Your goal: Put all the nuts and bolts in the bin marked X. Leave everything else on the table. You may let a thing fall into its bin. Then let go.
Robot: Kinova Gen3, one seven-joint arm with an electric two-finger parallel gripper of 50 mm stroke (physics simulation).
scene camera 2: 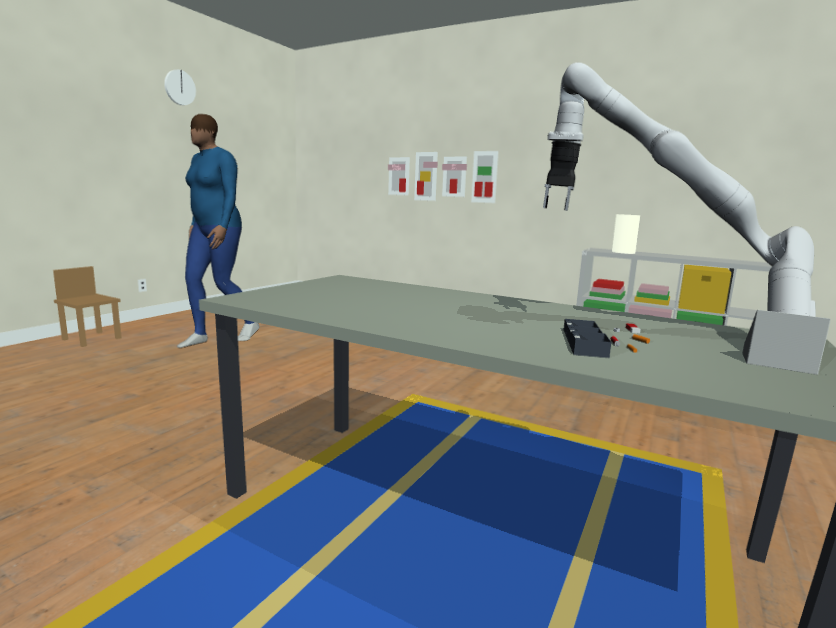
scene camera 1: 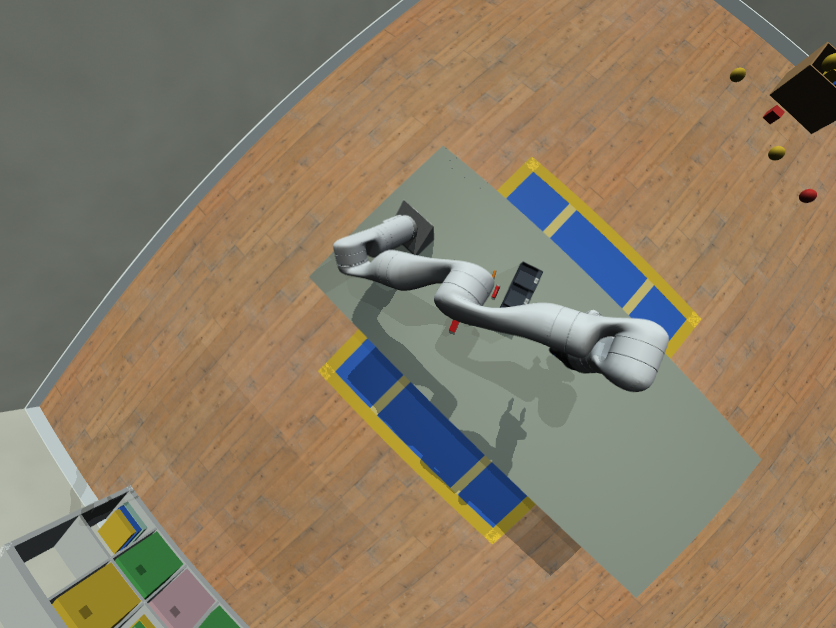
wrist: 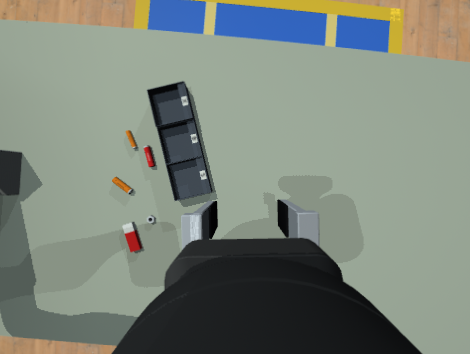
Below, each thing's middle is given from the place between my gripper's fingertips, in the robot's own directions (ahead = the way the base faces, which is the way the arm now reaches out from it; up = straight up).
Right now my hand is 12 cm past the dark three-compartment bin tray (scene camera 2: 585, 338), 11 cm to the right of it and 32 cm above it.
